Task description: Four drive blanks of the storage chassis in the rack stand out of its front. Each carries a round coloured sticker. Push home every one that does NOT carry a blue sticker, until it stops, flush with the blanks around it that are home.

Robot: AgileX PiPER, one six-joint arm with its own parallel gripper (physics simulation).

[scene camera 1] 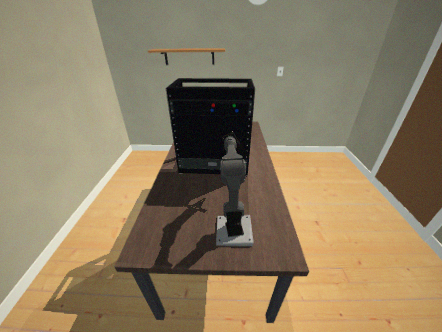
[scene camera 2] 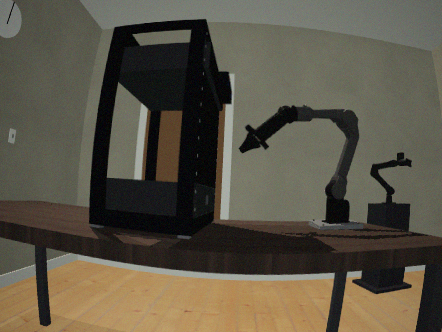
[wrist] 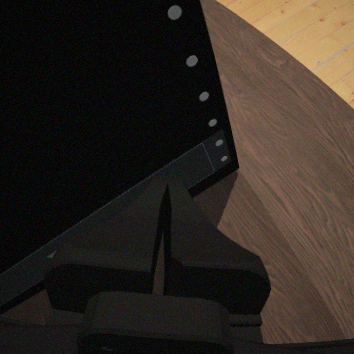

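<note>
The storage chassis (scene camera 1: pixel 192 107) (scene camera 2: pixel 156 60) sits high in the black rack (scene camera 1: pixel 176 135) (scene camera 2: pixel 101 130). In scene camera 1 its front shows a red sticker (scene camera 1: pixel 213 105) with a blue sticker (scene camera 1: pixel 212 110) just below it. To the right are a green sticker (scene camera 1: pixel 234 105) and another blue sticker (scene camera 1: pixel 236 110) below that. In scene camera 2 a dark block (scene camera 2: pixel 225 88) stands out of the rack's front at chassis height; single blanks cannot be told apart. My gripper (scene camera 2: pixel 242 150) (wrist: pixel 166 194) is shut and empty, its fingertips together. It hangs in front of the rack, below the chassis and apart from it.
A grey panel (scene camera 1: pixel 193 163) (scene camera 2: pixel 141 196) fills the bottom of the rack. The rack and the arm's pale base plate (scene camera 1: pixel 241 241) (scene camera 2: pixel 320 224) stand on the wooden table (scene camera 1: pixel 272 220) (wrist: pixel 285 165). A wall shelf (scene camera 1: pixel 186 50) is behind the rack.
</note>
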